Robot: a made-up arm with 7 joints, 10 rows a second.
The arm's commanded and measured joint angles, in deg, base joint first. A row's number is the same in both.
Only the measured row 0 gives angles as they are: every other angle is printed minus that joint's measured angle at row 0.
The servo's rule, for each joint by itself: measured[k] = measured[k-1] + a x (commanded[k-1-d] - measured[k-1]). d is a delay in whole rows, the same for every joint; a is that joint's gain. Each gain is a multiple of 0.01, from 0.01 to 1. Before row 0 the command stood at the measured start. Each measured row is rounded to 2 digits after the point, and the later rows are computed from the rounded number. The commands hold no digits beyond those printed.
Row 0, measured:
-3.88, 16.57, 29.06, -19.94, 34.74, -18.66, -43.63
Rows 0 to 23, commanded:
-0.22, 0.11, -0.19, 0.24, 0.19, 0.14, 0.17
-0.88, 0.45, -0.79, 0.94, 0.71, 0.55, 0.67
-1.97, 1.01, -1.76, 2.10, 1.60, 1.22, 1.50
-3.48, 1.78, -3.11, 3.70, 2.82, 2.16, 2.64
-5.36, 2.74, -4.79, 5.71, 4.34, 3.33, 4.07
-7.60, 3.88, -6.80, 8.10, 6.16, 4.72, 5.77
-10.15, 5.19, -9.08, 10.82, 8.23, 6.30, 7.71
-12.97, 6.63, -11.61, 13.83, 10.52, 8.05, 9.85
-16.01, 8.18, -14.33, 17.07, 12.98, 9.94, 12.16
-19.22, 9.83, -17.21, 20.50, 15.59, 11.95, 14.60
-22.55, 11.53, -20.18, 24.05, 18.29, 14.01, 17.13
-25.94, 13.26, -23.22, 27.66, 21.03, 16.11, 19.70
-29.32, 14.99, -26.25, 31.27, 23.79, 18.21, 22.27
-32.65, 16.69, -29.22, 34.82, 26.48, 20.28, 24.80
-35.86, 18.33, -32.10, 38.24, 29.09, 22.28, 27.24
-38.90, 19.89, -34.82, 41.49, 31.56, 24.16, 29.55
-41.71, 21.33, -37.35, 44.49, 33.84, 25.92, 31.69
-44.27, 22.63, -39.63, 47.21, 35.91, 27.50, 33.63
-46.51, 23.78, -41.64, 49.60, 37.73, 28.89, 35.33
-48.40, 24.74, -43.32, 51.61, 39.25, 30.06, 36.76
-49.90, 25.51, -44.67, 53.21, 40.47, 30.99, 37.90
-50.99, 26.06, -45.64, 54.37, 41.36, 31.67, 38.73
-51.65, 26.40, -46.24, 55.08, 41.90, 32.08, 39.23
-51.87, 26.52, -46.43, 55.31, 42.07, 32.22, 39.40
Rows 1 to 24, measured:
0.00, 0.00, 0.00, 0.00, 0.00, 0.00, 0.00
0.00, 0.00, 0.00, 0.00, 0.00, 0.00, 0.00
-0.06, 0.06, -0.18, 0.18, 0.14, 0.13, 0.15
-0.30, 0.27, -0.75, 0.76, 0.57, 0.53, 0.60
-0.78, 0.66, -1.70, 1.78, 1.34, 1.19, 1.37
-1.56, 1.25, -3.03, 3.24, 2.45, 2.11, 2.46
-2.66, 2.04, -4.68, 5.12, 3.87, 3.27, 3.84
-4.09, 3.02, -6.67, 7.38, 5.59, 4.65, 5.50
-5.85, 4.17, -8.94, 9.99, 7.57, 6.22, 7.40
-7.91, 5.47, -11.45, 12.91, 9.78, 7.96, 9.51
-10.26, 6.91, -14.16, 16.07, 12.18, 9.84, 11.79
-12.86, 8.46, -17.03, 19.44, 14.74, 11.84, 14.21
-15.67, 10.09, -19.99, 22.94, 17.40, 13.90, 16.72
-18.65, 11.77, -23.03, 26.53, 20.12, 16.00, 19.28
-21.74, 13.48, -26.06, 30.13, 22.87, 18.10, 21.85
-24.90, 15.18, -29.03, 33.69, 25.58, 20.17, 24.39
-28.08, 16.85, -31.92, 37.15, 28.21, 22.17, 26.84
-31.22, 18.46, -34.65, 40.45, 30.72, 24.06, 29.17
-34.26, 19.98, -37.19, 43.52, 33.06, 25.83, 31.34
-37.16, 21.38, -39.48, 46.32, 35.20, 27.42, 33.31
-39.87, 22.65, -41.51, 48.81, 37.10, 28.82, 35.05
-42.34, 23.76, -43.21, 50.94, 38.71, 30.00, 36.52
-44.53, 24.69, -44.58, 52.67, 40.03, 30.94, 37.71
-46.40, 25.42, -45.58, 53.96, 41.03, 31.63, 38.59
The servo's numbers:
d 2
a 0.29 0.53 0.94 0.76 0.75 0.95 0.86

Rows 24 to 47, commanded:
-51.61, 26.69, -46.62, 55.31, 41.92, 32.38, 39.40
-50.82, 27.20, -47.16, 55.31, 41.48, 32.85, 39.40
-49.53, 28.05, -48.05, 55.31, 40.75, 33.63, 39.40
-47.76, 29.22, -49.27, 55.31, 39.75, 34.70, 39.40
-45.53, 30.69, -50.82, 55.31, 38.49, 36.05, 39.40
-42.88, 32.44, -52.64, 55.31, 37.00, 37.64, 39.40
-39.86, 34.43, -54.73, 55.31, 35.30, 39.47, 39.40
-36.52, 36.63, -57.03, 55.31, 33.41, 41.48, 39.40
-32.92, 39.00, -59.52, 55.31, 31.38, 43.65, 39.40
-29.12, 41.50, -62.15, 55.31, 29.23, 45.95, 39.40
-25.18, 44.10, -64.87, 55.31, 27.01, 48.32, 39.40
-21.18, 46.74, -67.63, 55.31, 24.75, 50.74, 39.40
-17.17, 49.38, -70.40, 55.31, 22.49, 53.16, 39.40
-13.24, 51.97, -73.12, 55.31, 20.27, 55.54, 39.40
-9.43, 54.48, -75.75, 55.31, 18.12, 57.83, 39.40
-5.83, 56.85, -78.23, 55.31, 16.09, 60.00, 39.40
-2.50, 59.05, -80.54, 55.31, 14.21, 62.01, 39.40
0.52, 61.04, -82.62, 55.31, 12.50, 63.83, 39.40
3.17, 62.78, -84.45, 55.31, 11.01, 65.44, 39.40
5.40, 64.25, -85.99, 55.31, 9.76, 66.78, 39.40
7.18, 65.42, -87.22, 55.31, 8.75, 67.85, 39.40
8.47, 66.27, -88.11, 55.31, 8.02, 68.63, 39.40
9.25, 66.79, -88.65, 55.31, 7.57, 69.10, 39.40
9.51, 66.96, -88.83, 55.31, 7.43, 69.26, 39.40
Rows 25 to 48, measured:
-47.92, 25.94, -46.20, 54.81, 41.68, 32.06, 39.14
-49.07, 26.25, -46.42, 55.19, 41.97, 32.21, 39.36
-49.81, 26.48, -46.61, 55.28, 41.93, 32.37, 39.39
-50.10, 26.86, -47.13, 55.30, 41.59, 32.83, 39.40
-49.93, 27.49, -47.99, 55.31, 40.96, 33.59, 39.40
-49.30, 28.41, -49.19, 55.31, 40.05, 34.64, 39.40
-48.21, 29.62, -50.72, 55.31, 38.88, 35.98, 39.40
-46.66, 31.11, -52.52, 55.31, 37.47, 37.56, 39.40
-44.69, 32.87, -54.60, 55.31, 35.84, 39.37, 39.40
-42.32, 34.86, -56.88, 55.31, 34.02, 41.37, 39.40
-39.59, 37.05, -59.36, 55.31, 32.04, 43.54, 39.40
-36.55, 39.41, -61.98, 55.31, 29.93, 45.83, 39.40
-33.25, 41.90, -64.70, 55.31, 27.74, 48.20, 39.40
-29.75, 44.47, -67.45, 55.31, 25.50, 50.61, 39.40
-26.10, 47.07, -70.22, 55.31, 23.24, 53.03, 39.40
-22.37, 49.67, -72.95, 55.31, 21.01, 55.41, 39.40
-18.62, 52.22, -75.58, 55.31, 18.84, 57.71, 39.40
-14.91, 54.67, -78.07, 55.31, 16.78, 59.89, 39.40
-11.31, 56.99, -80.39, 55.31, 14.85, 61.90, 39.40
-7.88, 59.14, -82.49, 55.31, 13.09, 63.73, 39.40
-4.68, 61.07, -84.33, 55.31, 11.53, 65.35, 39.40
-1.76, 62.76, -85.89, 55.31, 10.20, 66.71, 39.40
0.83, 64.17, -87.14, 55.31, 9.11, 67.79, 39.40
3.05, 65.28, -88.05, 55.31, 8.29, 68.59, 39.40

